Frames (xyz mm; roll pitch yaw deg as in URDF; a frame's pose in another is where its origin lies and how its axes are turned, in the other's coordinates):
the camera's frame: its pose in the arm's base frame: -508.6 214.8 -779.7 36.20 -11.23 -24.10
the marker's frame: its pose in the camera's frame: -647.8 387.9 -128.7 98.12 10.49 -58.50
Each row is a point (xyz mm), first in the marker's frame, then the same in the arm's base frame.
Working: the marker's frame: its pose in the arm's base frame: -952.0 839.3 -783.0 131.67 31.99 -66.24

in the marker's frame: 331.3 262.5 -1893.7
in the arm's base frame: 606.8 376.5 275.6
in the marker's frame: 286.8 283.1 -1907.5
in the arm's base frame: 593.7 397.7 320.0
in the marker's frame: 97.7 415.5 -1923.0
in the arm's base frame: 482.4 460.8 512.8
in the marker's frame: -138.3 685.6 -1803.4
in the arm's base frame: 181.7 476.3 741.5
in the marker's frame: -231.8 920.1 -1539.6
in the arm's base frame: -173.3 406.8 790.9
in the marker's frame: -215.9 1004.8 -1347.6
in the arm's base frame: -364.4 345.2 727.9
